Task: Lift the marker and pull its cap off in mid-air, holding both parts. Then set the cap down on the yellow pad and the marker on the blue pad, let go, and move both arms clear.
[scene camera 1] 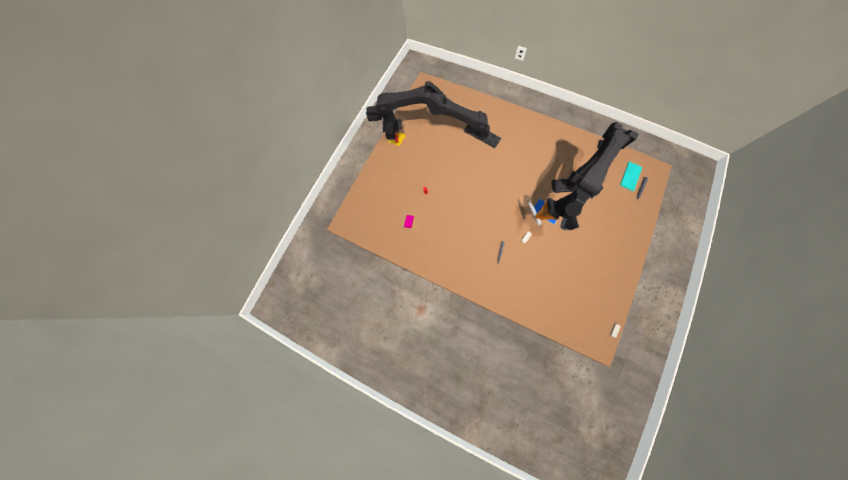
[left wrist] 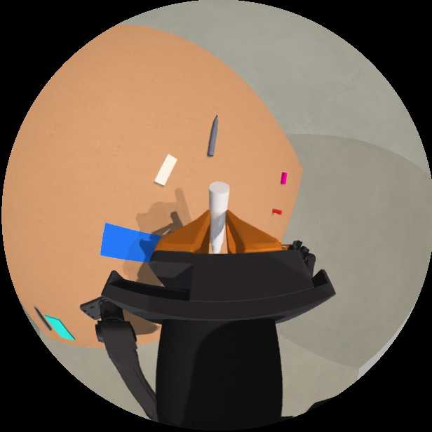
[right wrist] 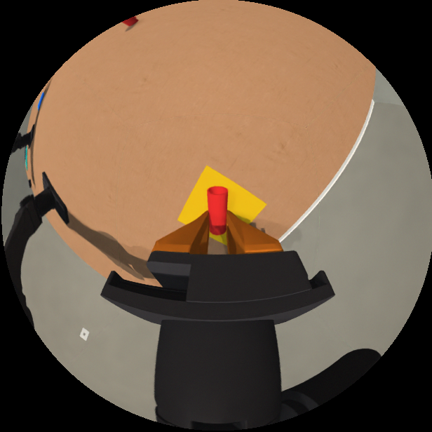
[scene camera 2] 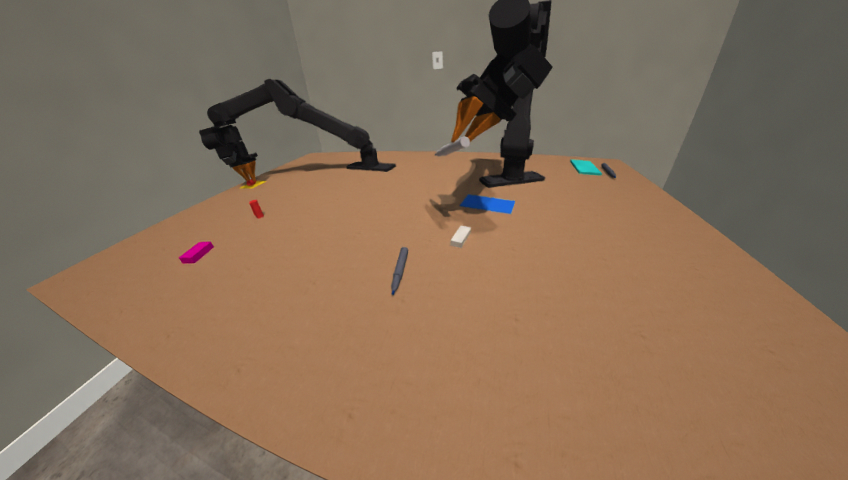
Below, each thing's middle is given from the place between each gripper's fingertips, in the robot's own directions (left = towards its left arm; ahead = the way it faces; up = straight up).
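The yellow pad point(right wrist: 243, 204) is 1 cm below my right hand. The blue pad point(left wrist: 119, 242) is 1 cm below my right hand, 89 cm to the left of it and 8 cm behind it. Going by their middles, of the things named here the yellow pad is the nearest to my right hand.
My left hand is 17 cm above the blue pad, 4 cm to the right of it and 14 cm past it. I find the yellow pad 17 cm below my left hand, 6 cm behind it and 85 cm to the right of it. Going by their middles, of the things named here the blue pad is the nearest to my left hand.
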